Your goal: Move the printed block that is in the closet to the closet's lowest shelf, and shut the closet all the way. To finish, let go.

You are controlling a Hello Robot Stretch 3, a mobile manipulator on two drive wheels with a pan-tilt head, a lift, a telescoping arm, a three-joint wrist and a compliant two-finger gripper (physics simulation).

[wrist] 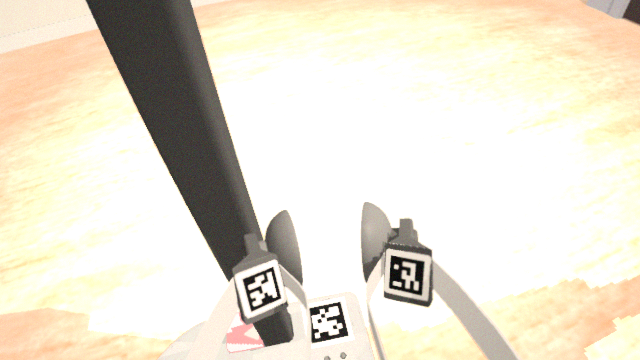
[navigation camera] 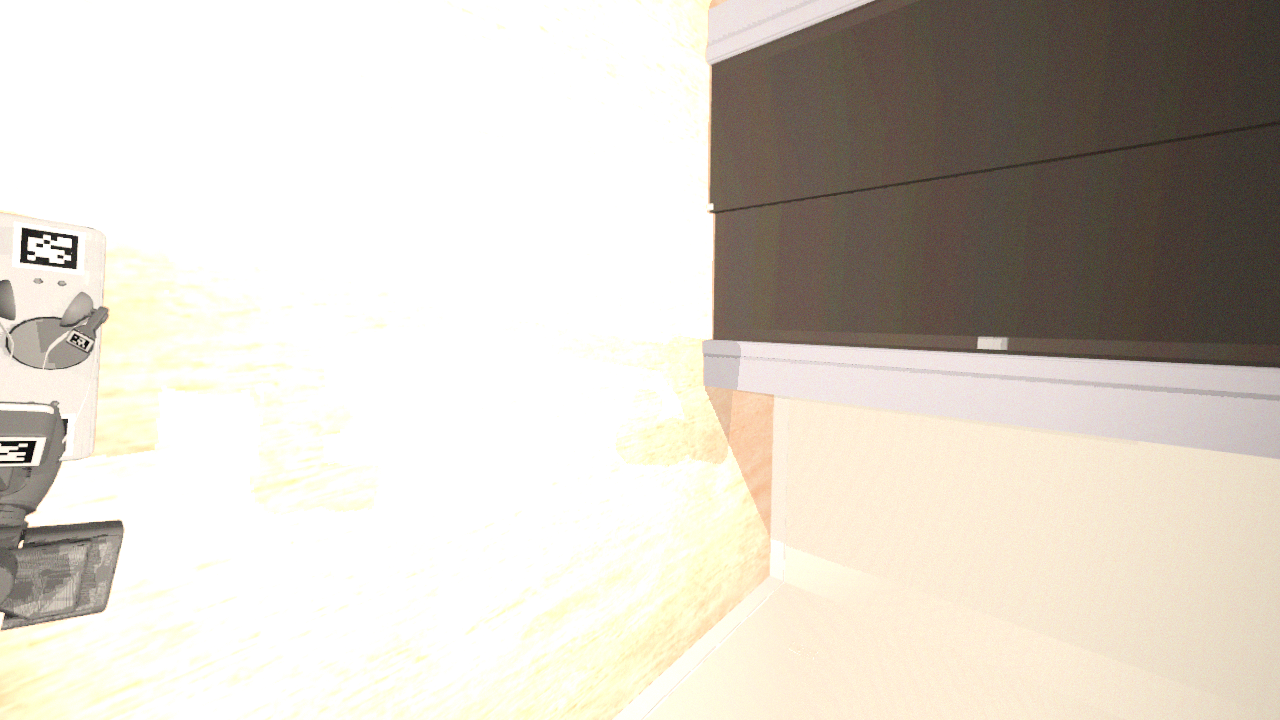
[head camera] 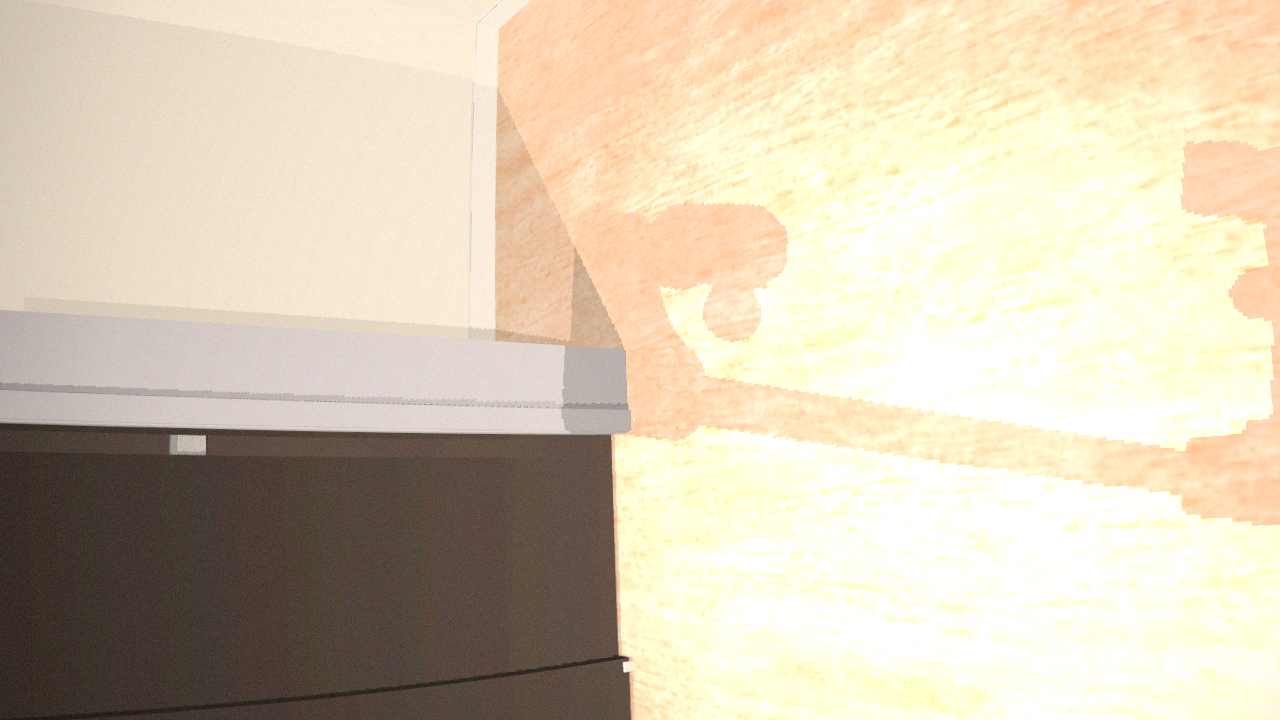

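Pixels of known places: gripper, fingertip midpoint: (navigation camera: pixel 46 289); robot's base, origin of the base link: (navigation camera: pixel 49 338).
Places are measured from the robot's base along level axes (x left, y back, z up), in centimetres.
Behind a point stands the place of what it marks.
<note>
The closet (head camera: pixel 313 555) @(z 78.5, x 39.7, y -190.6 cm) (navigation camera: pixel 966 241) @(z 96.5, x 49.0, y -189.4 cm) shows two dark panels that meet at a thin seam, inside a pale grey-lavender frame. It fills the lower left of the head view and the upper right of the navigation view. Its inside, its shelves and the printed block do not show. My gripper (wrist: pixel 327 232) @(z 44.2, x 6.9, y 0.0 cm) (navigation camera: pixel 42 306) @(z 44.2, x 6.9, y 0.0 cm) is open, with a gap between its two grey fingertips. It hangs over my base, well away from the closet.
A dark mast (wrist: pixel 175 120) crosses the left of the wrist view. My marked base (wrist: pixel 300 345) (navigation camera: pixel 89 385) lies below the gripper. Pale walls (head camera: pixel 250 197) @(z 81.4, x -49.2, y -269.7 cm) (navigation camera: pixel 1029 519) @(z 115.6, x -52.9, y -270.1 cm) stand beside the closet. The wood floor (head camera: pixel 895 582) @(z -0.1, x 34.1, y -102.7 cm) (navigation camera: pixel 402 537) @(z 0.0, x -46.7, y -57.7 cm) is brightly lit.
</note>
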